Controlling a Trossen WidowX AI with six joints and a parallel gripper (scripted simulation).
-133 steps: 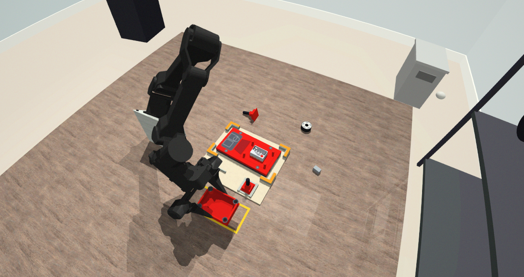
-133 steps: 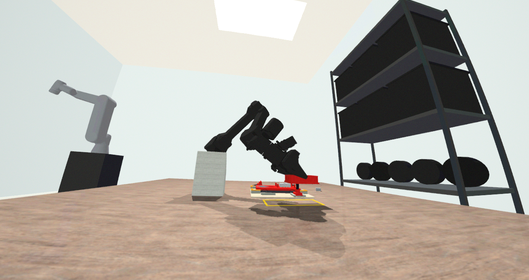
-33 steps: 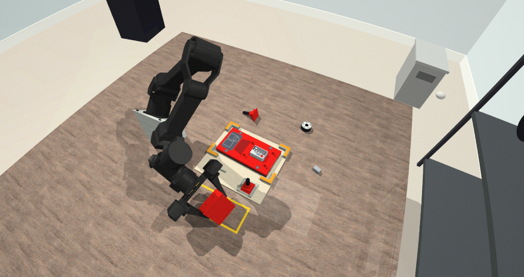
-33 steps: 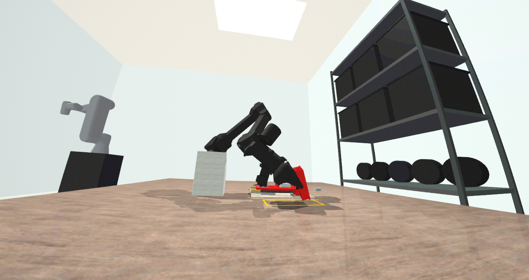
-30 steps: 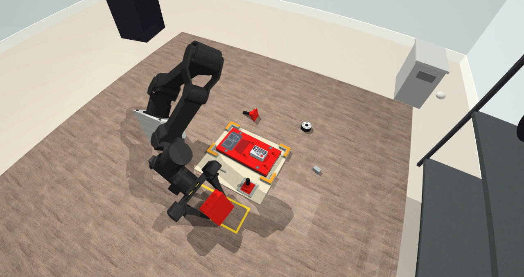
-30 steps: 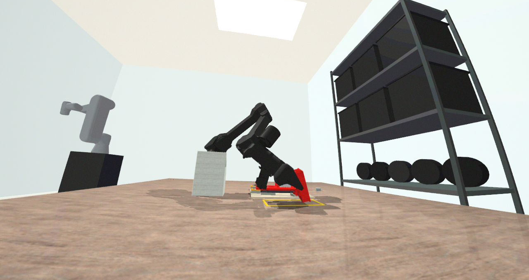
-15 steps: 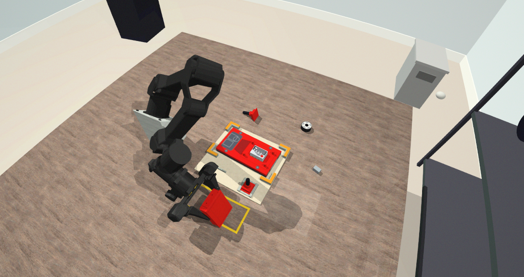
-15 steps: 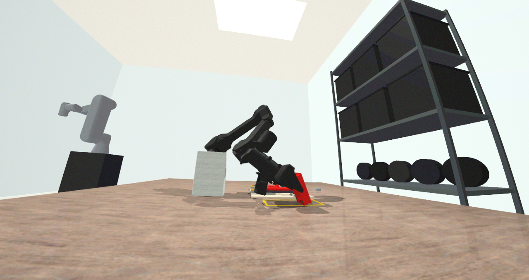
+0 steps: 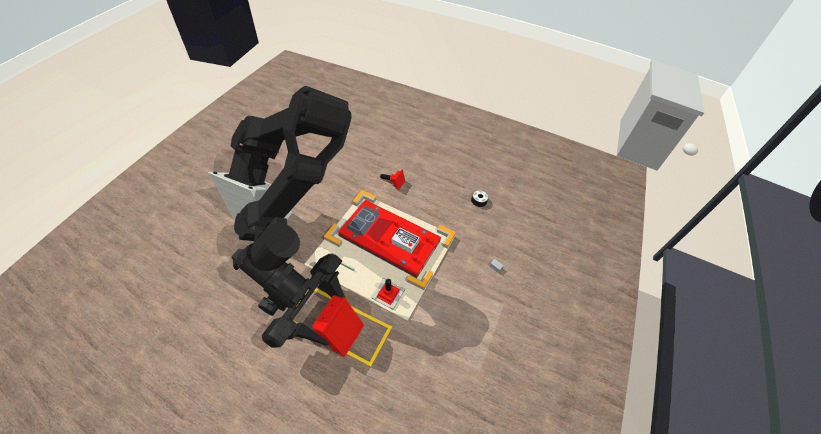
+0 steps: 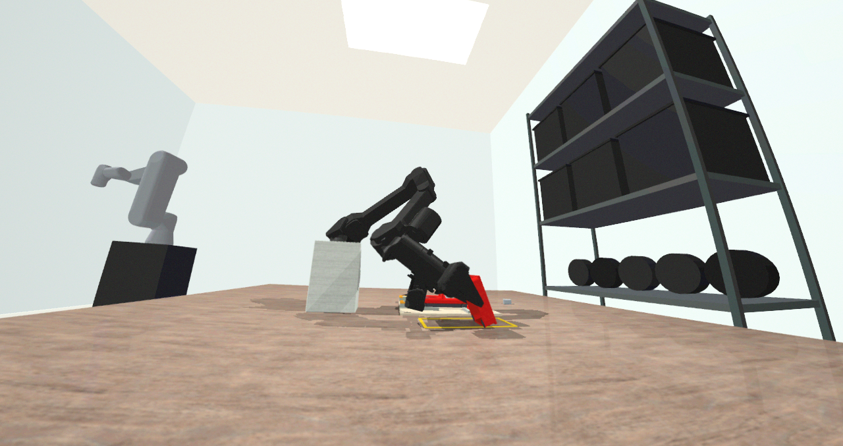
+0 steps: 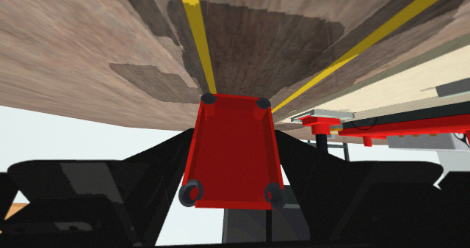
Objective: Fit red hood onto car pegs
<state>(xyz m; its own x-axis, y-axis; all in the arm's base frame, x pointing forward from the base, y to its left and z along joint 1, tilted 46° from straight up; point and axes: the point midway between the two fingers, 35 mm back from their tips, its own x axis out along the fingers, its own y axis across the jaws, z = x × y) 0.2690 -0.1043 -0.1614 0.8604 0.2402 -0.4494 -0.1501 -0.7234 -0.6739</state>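
The red hood is 1 cm ahead of my gripper tip and 1 cm above it. Round my gripper tip: grey engine block (23 cm to the left, 6 cm ahead, 2 cm below); black-and-white wheel (41 cm to the left, 19 cm ahead, 3 cm below).
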